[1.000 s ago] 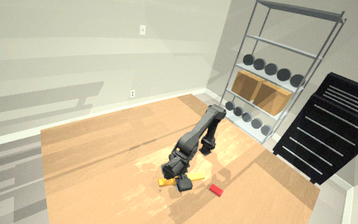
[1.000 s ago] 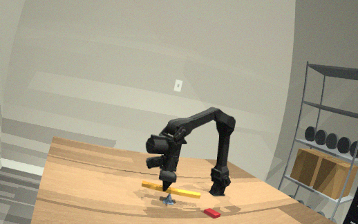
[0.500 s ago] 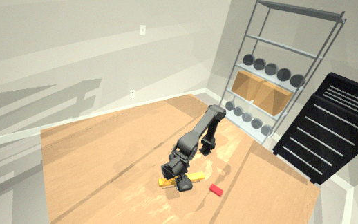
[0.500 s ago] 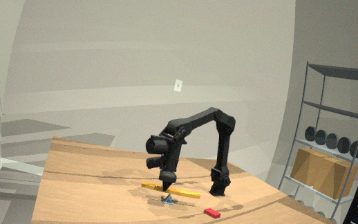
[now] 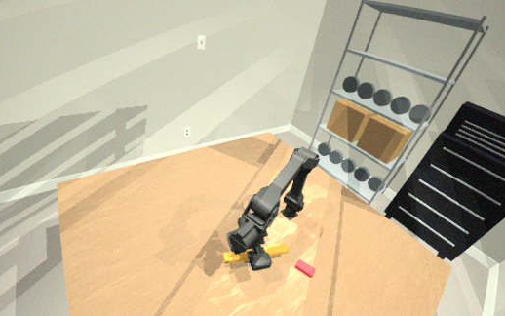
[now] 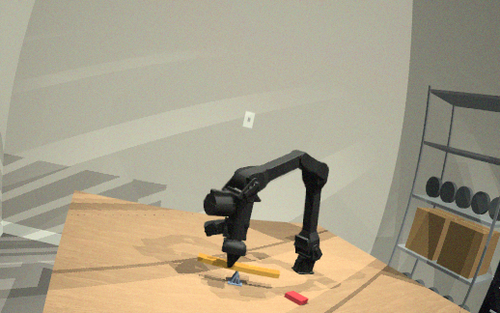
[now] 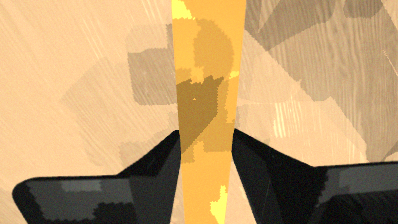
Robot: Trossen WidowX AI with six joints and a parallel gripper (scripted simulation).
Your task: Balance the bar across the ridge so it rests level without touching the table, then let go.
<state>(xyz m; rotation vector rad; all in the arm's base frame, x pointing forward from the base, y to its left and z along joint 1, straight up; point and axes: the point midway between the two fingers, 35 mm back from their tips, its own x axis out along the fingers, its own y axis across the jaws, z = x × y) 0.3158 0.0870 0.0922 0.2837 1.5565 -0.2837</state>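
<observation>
The yellow bar is 30 mm behind my gripper tip and 10 mm to the left of it. Round my gripper tip: red block (170 mm behind, 140 mm to the left, 50 mm below).
</observation>
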